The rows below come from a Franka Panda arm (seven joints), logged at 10 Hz.
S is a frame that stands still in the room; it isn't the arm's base.
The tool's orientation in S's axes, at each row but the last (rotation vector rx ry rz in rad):
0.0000 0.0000 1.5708
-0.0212 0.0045 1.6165
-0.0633 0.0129 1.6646
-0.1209 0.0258 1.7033
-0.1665 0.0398 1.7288
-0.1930 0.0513 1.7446
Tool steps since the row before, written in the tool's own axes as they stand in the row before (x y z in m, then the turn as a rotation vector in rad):
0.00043 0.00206 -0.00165 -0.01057 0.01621 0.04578
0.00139 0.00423 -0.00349 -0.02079 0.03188 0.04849
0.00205 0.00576 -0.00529 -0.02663 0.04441 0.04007
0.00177 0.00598 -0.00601 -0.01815 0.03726 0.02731
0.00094 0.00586 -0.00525 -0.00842 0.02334 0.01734
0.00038 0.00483 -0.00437 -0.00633 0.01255 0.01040
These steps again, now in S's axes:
-0.00206 0.00043 -0.00165 -0.01621 -0.01057 0.04578
-0.00425 0.00114 -0.00356 -0.03143 -0.02145 0.04850
-0.00574 0.00125 -0.00555 -0.04306 -0.02884 0.04001
-0.00575 0.00041 -0.00646 -0.03627 -0.02061 0.02690
-0.00545 -0.00068 -0.00571 -0.02320 -0.00999 0.01668
-0.00436 -0.00114 -0.00472 -0.01227 -0.00697 0.01032

